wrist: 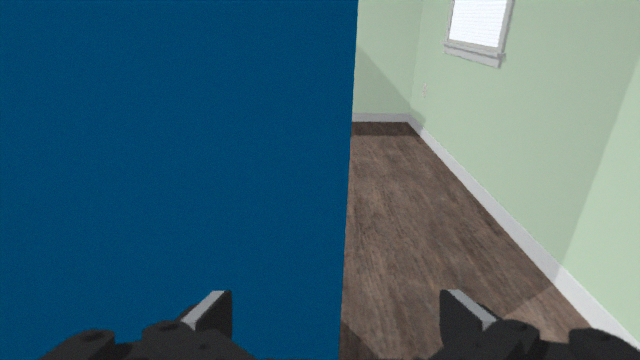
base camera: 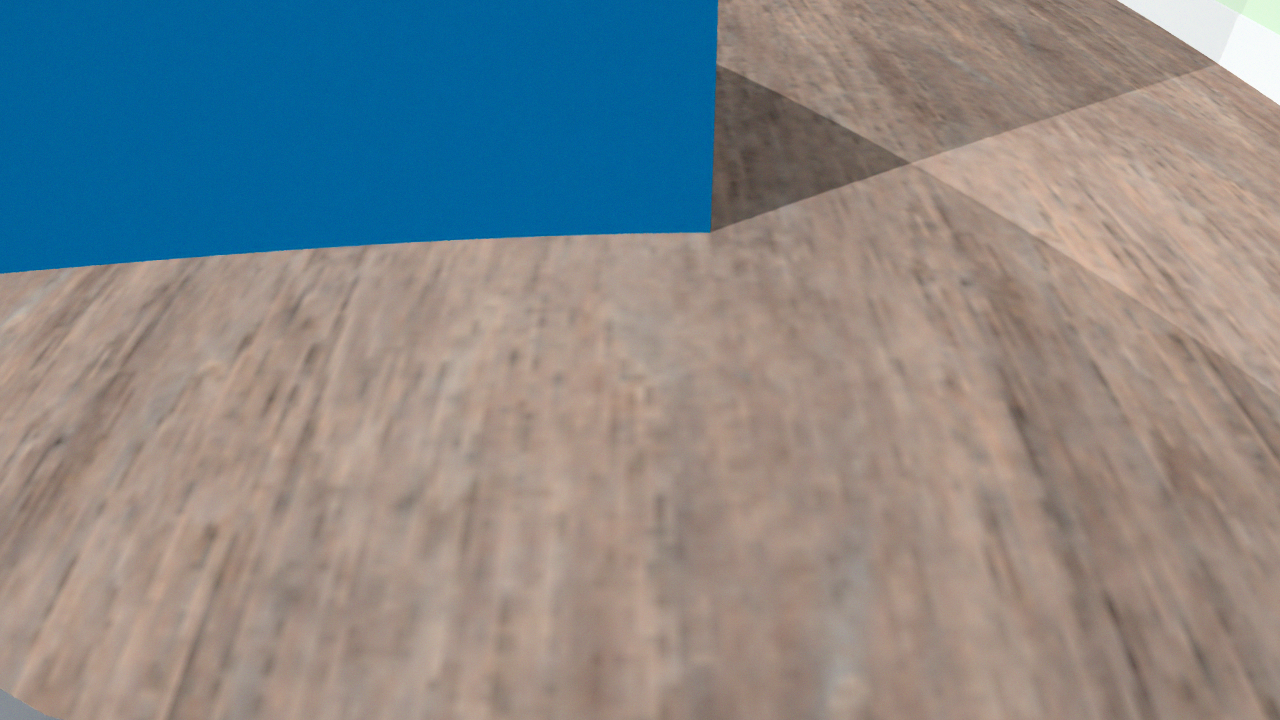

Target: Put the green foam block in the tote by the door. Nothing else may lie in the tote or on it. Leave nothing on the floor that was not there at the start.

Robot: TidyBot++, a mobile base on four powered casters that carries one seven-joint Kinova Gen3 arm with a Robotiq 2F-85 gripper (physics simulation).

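My gripper is open, with its two fingers wide apart at the bottom of the wrist view and nothing seen between them. The left finger stands in front of a large blue surface, the right one in front of the floor. The green foam block, the tote and the door do not show in the base camera view or the wrist view.
A large flat blue panel stands upright close ahead on the left. Wood floor runs past its right edge. A pale green wall with a white baseboard and a window stands at the right.
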